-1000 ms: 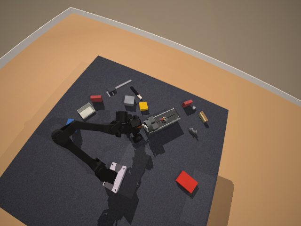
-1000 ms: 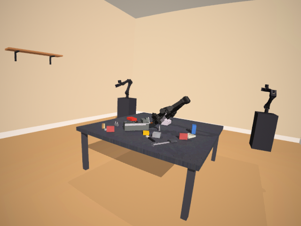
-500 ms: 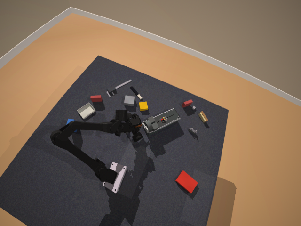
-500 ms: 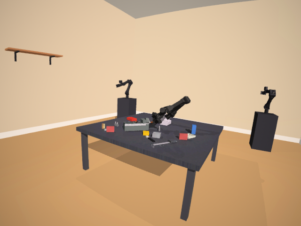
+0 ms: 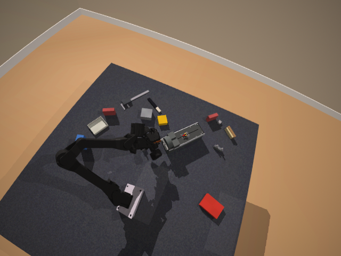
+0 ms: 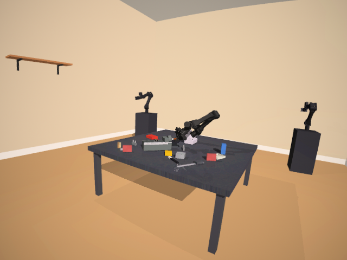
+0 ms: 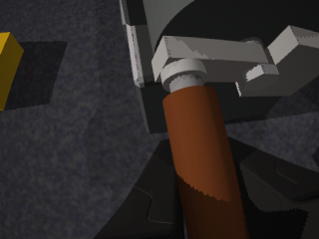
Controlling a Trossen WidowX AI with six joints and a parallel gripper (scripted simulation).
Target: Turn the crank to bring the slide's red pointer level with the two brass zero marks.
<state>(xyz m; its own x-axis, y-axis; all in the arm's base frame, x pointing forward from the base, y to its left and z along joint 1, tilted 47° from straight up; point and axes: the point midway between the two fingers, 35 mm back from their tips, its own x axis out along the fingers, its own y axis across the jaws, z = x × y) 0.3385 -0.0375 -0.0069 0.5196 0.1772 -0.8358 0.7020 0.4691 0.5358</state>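
Right now my gripper tip is 130 mm to the left of the red pointer, 90 mm short of it and 10 mm below it. Round my gripper tip: grey block: 180 mm ahead, 150 mm to the left, 60 mm below; yellow block: 180 mm ahead, 60 mm below, 30 mm to the left; brown crank handle: 30 mm above, 10 mm to the left, 10 mm behind.
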